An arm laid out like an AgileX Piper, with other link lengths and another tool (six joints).
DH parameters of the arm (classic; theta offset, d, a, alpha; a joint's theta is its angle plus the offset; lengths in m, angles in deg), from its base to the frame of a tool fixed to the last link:
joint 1: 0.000 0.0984 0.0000 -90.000
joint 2: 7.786 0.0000 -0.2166 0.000
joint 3: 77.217 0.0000 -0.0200 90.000
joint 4: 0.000 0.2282 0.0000 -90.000
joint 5: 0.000 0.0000 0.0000 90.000
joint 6: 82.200 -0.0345 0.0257 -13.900
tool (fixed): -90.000 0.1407 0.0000 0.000
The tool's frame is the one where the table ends.
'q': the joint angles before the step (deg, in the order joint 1, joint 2, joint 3, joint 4, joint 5, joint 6). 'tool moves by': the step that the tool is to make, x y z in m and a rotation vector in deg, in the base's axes. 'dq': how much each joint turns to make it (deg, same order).
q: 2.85, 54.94, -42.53, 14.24, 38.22, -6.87
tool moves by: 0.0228, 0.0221, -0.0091, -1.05, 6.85, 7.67
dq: 3.50, 10.77, -7.41, 2.32, 4.50, -4.55
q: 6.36, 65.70, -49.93, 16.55, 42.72, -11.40
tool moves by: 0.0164, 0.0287, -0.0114, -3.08, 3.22, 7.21
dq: 5.78, 8.71, -5.91, -2.12, 1.07, -0.88
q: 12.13, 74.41, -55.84, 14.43, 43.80, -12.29
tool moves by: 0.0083, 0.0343, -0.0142, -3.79, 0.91, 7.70
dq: 6.73, 7.32, -4.54, -3.27, -0.85, -0.38
